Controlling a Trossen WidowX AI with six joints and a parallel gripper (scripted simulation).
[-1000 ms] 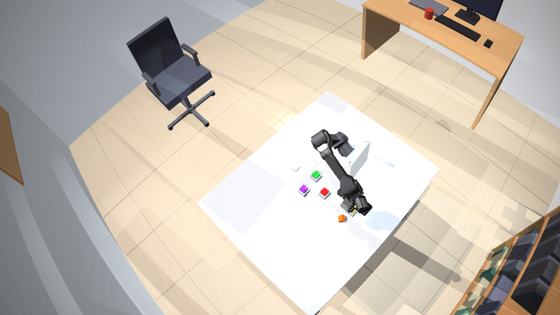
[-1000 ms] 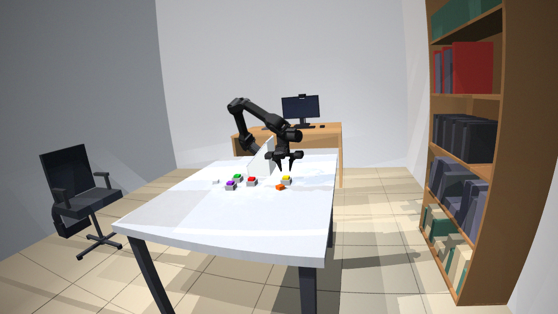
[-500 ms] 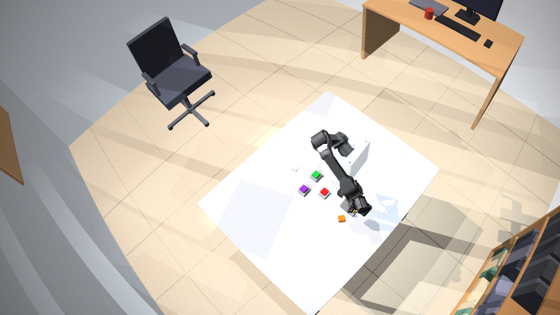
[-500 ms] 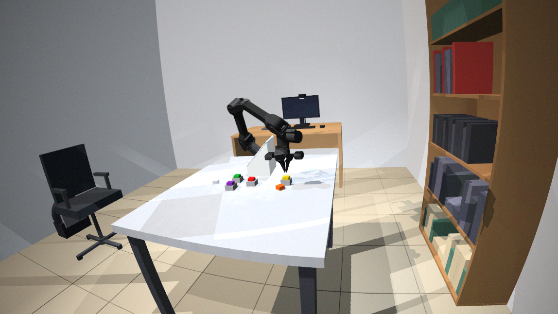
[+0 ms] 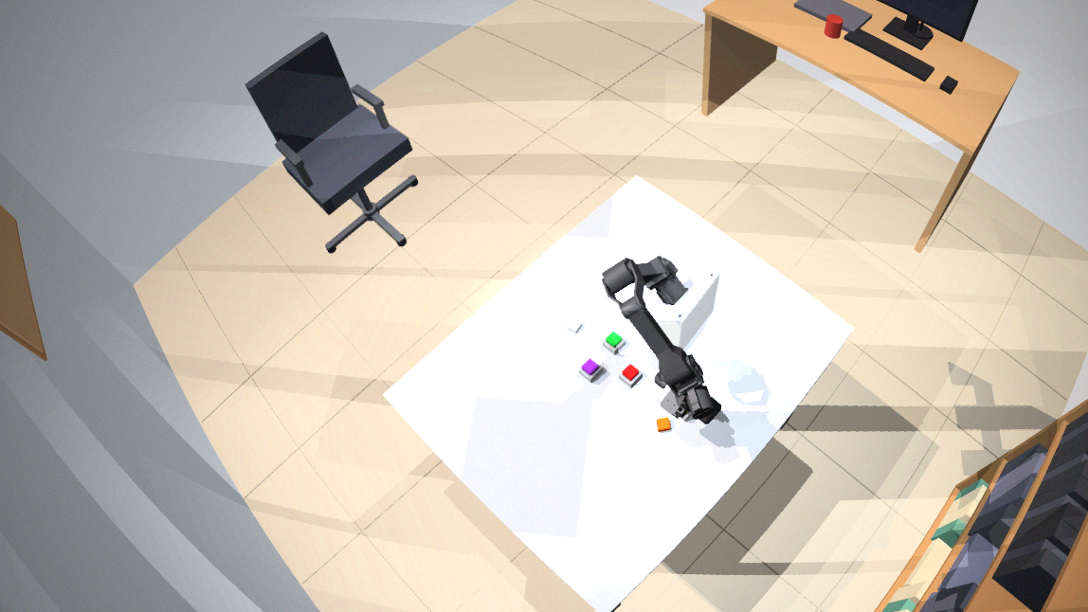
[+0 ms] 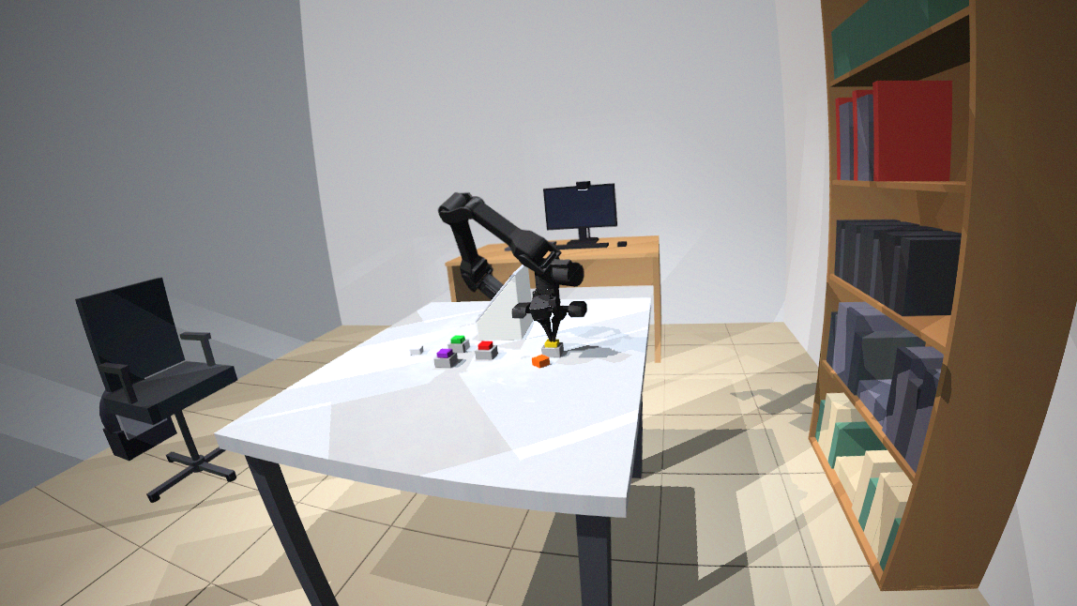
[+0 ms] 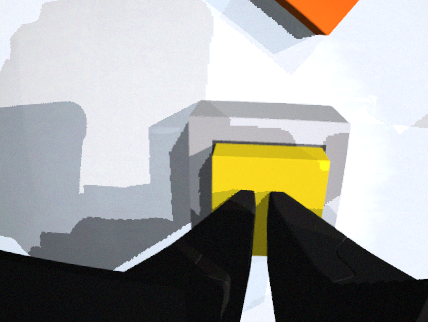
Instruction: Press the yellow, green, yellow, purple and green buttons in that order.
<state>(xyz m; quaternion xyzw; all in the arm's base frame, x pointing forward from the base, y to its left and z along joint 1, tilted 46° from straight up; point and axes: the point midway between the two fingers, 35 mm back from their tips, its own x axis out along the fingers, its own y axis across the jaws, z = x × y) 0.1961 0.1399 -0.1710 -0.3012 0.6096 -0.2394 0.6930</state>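
Now: gripper tip 10 mm above the yellow button. Also, from my gripper tip: red button 180 mm to the right, 30 mm ahead; then green button 280 mm to the right, 10 mm behind; then orange block 70 mm ahead, 30 mm below, 10 mm to the right.
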